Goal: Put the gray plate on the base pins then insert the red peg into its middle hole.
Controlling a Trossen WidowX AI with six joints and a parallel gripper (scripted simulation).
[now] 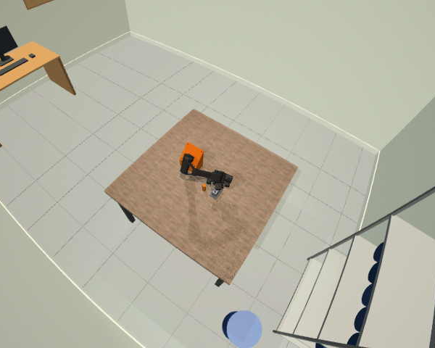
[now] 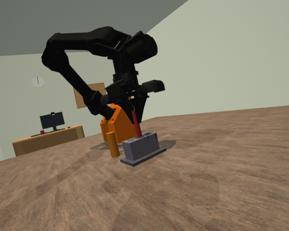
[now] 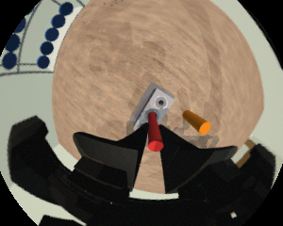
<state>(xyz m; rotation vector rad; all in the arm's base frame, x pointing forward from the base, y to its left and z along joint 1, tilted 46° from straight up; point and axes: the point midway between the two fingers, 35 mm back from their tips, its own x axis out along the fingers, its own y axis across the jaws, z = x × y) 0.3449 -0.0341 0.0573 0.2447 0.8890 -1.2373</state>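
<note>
My gripper tip is right at the red peg. Also, from my gripper tip: flat base: 90 mm below; gray plate: 50 mm below; orange cylinder: 100 mm behind, 50 mm to the right, 60 mm below.
</note>
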